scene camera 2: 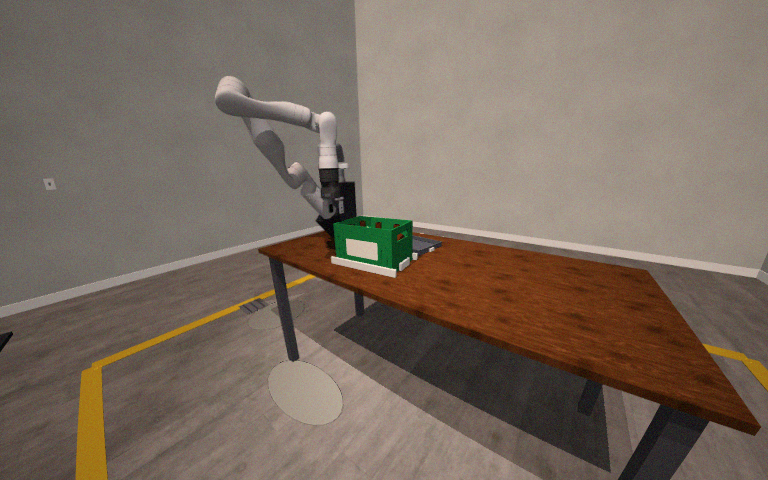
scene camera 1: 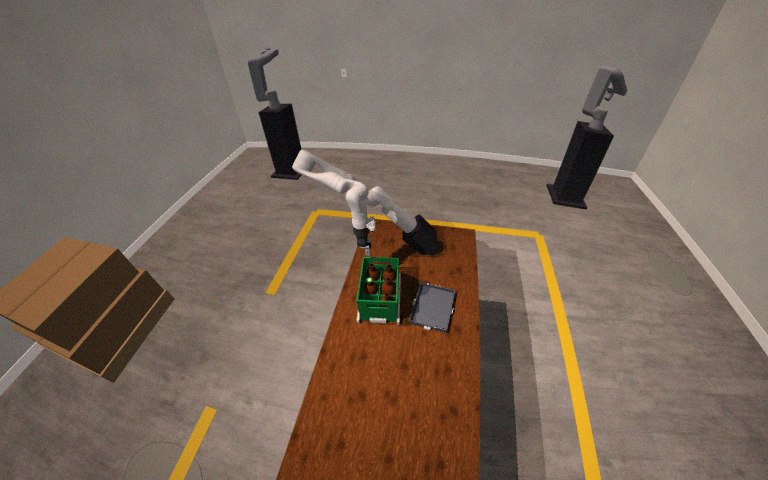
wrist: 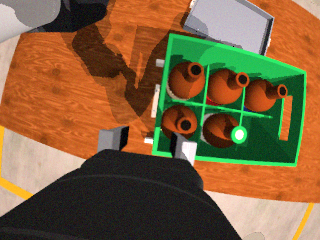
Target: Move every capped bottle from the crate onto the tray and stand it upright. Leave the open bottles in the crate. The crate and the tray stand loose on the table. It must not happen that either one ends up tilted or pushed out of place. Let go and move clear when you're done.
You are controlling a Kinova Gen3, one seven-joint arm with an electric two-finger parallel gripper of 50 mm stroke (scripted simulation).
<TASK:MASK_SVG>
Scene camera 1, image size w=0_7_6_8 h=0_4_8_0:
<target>grey tray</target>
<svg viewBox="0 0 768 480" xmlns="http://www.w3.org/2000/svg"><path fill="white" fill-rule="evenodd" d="M421 282L409 323L447 332L455 290Z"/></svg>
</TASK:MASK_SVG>
